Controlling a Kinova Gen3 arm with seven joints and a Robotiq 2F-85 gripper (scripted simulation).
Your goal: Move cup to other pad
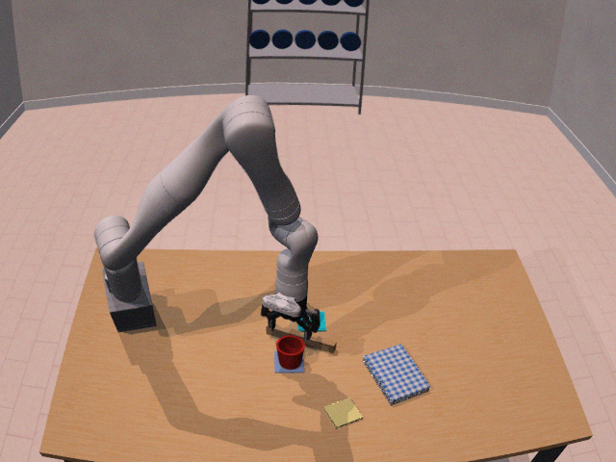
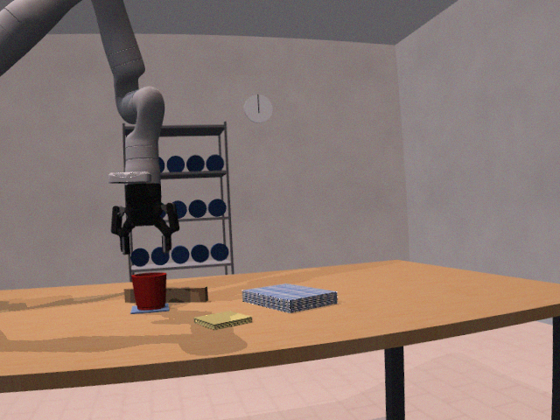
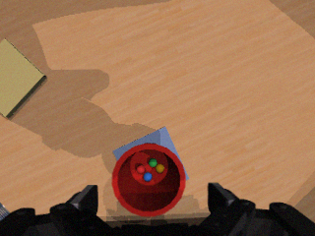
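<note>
Now: the red cup 10 cm below my hand. Also, from my hand: wooden rail (2 cm ahead, 8 cm to the left, 12 cm below); then flat yellow block (15 cm ahead, 17 cm to the right, 12 cm below); then cyan pad (5 cm ahead, 17 cm to the left, 13 cm below).
</note>
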